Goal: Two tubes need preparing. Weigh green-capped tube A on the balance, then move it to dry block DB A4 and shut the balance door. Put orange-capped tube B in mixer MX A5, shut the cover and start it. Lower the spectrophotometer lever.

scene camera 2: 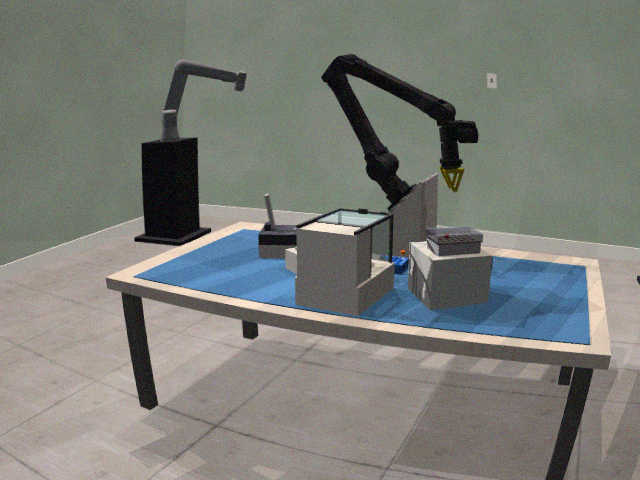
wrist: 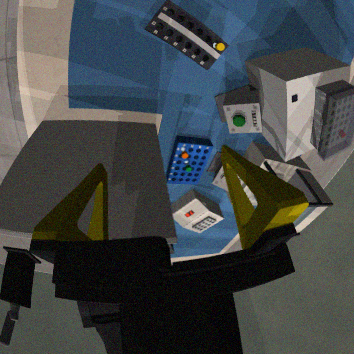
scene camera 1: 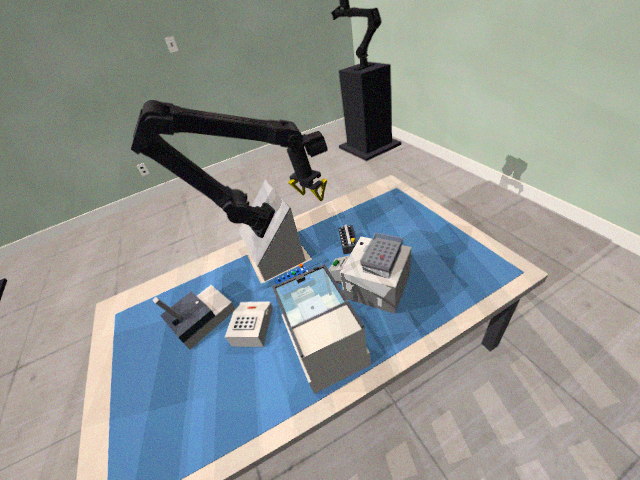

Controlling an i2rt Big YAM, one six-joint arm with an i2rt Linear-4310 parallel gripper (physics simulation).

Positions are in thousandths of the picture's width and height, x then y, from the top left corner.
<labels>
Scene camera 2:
my gripper: 709,397
mixer cover: 720,489
lever device: 427,499
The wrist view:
my gripper: 456,448
mixer cover: 928,414
glass-box balance: 835,484
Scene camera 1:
my gripper: 488,411
mixer cover: 595,530
</labels>
